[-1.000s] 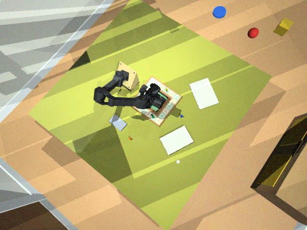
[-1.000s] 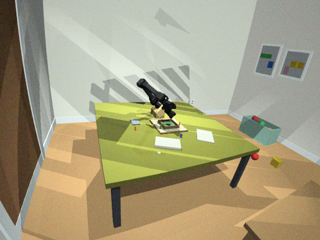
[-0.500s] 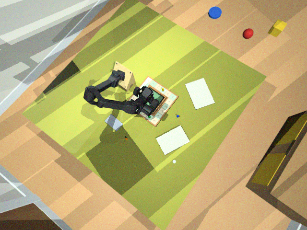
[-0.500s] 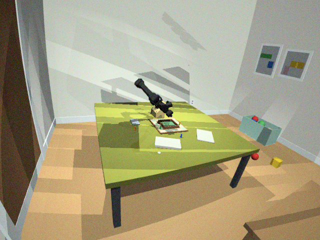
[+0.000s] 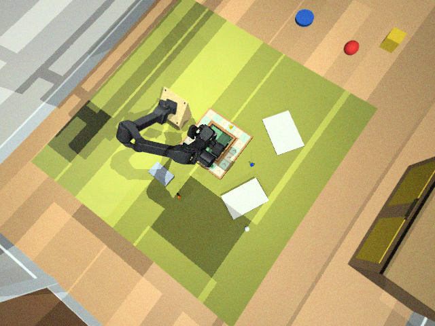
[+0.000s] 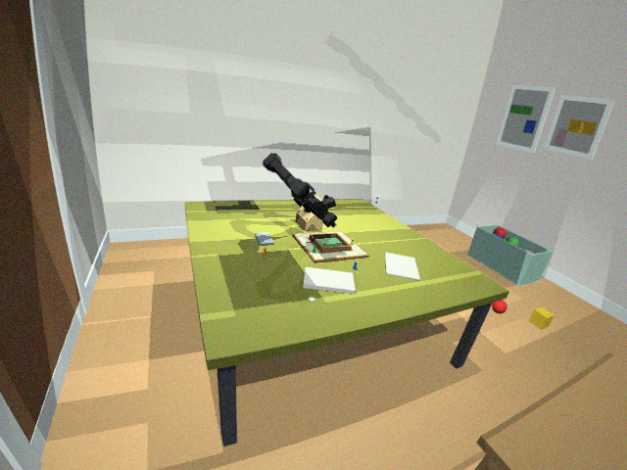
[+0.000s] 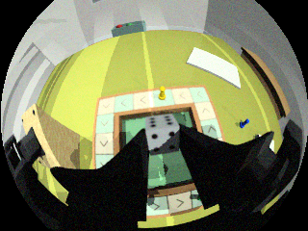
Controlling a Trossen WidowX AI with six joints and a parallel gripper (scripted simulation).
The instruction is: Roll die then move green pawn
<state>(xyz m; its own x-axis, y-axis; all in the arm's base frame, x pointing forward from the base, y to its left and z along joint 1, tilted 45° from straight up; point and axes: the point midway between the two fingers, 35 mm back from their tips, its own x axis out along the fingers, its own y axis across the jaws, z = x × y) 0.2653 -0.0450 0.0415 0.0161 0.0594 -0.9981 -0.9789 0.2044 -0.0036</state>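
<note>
The grey die is right at my gripper tip. Also, from my gripper tip: blue pawn: 230 mm ahead, 100 mm below, 20 mm to the right; then orange pawn: 340 mm to the right, 100 mm below, 20 mm behind; then green pawn: 120 mm to the right, 90 mm below, 50 mm ahead.
</note>
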